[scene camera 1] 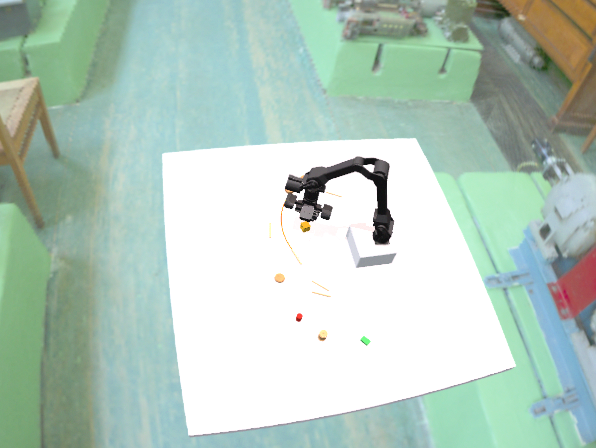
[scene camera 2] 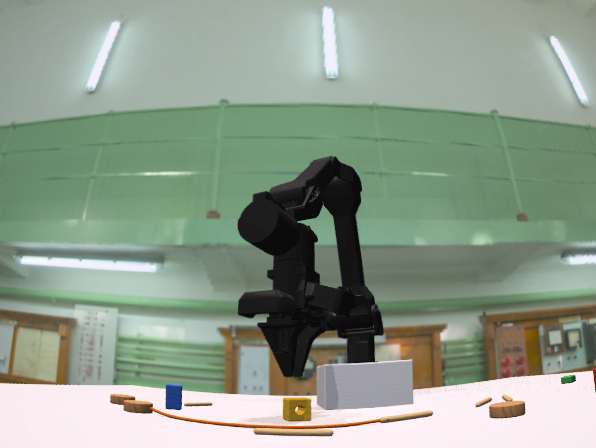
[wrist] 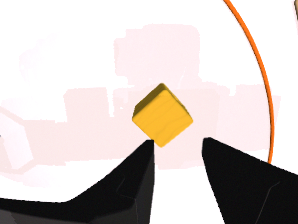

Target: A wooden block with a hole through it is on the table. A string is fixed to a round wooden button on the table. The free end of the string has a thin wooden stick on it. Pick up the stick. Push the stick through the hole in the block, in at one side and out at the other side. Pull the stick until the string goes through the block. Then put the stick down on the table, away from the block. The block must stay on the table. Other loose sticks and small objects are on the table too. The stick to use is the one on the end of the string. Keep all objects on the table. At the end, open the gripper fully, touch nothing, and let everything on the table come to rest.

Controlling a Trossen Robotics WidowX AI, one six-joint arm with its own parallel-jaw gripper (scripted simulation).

Labels:
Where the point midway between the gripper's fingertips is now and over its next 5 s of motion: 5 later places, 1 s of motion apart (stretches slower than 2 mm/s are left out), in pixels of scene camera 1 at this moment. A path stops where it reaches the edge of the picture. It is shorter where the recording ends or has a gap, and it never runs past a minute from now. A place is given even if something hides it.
My gripper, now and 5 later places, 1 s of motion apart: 305, 219; 295, 242; 292, 246; 292, 251; 294, 246; 294, 243

